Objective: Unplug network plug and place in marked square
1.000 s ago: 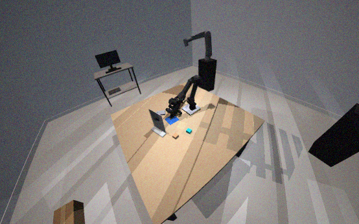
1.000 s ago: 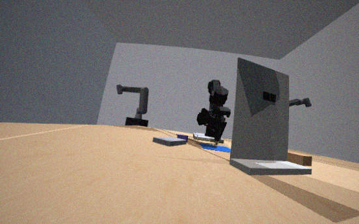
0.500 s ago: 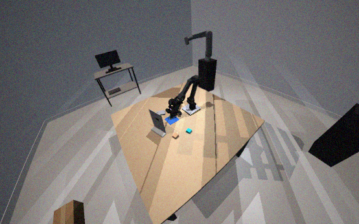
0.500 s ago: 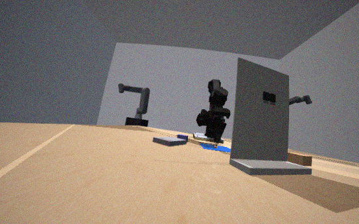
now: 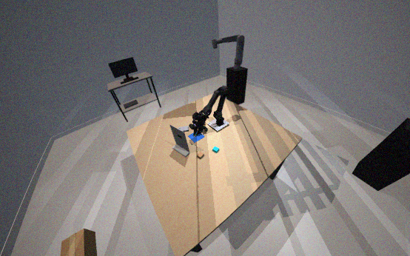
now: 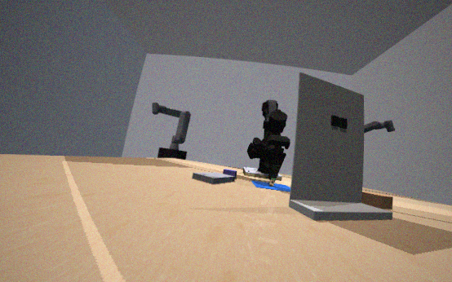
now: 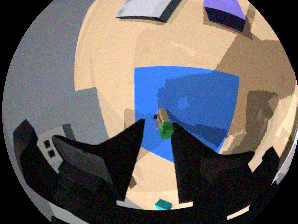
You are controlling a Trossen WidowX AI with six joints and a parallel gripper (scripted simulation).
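Now: gripper tip right at the network plug. From my gripper tip the other things lie so: blue marked square 2 cm below, 1 cm behind; purple block 14 cm to the right, 5 cm behind, 1 cm below; flat grey slab 17 cm to the right, 5 cm ahead, 1 cm below.
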